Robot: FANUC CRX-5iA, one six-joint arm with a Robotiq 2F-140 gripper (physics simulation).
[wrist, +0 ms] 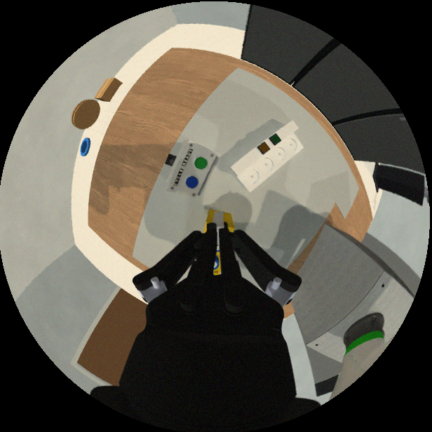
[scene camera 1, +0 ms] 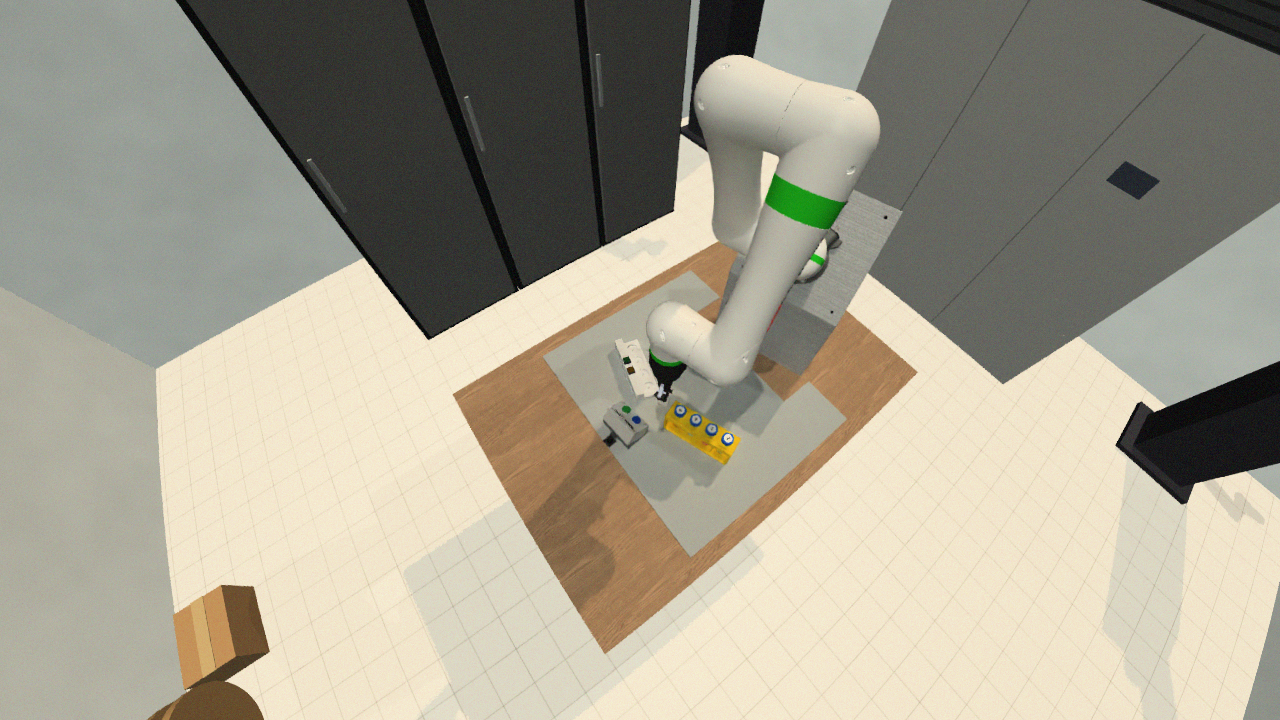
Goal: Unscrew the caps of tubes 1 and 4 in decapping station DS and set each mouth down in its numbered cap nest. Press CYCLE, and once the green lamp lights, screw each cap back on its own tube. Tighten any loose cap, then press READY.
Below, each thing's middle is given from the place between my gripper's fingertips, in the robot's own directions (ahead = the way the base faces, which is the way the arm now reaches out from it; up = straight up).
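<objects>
Hand 80 mm above the grey button box [scene camera 1: 621, 425], 120 mm short of it, 40 mm to the left of it. White cap nest block [scene camera 1: 639, 383]: 90 mm below my hand, 190 mm to the right of it, 40 mm behind it.
</objects>
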